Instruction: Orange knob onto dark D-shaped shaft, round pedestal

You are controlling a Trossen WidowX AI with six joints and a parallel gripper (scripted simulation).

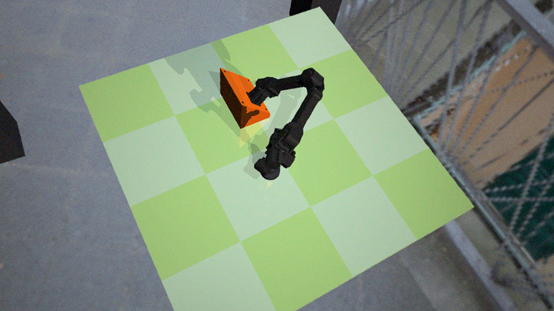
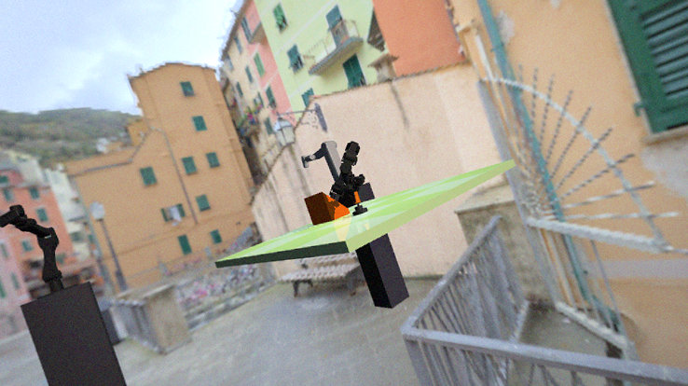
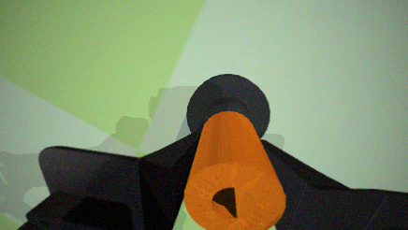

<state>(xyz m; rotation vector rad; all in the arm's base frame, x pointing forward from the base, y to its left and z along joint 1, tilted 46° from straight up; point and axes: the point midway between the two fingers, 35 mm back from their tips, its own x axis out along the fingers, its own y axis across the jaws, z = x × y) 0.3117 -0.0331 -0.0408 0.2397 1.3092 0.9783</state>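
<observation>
My gripper tip is now 20 mm below the orange knob. Round my gripper tip: dark round pedestal 40 mm below.
</observation>
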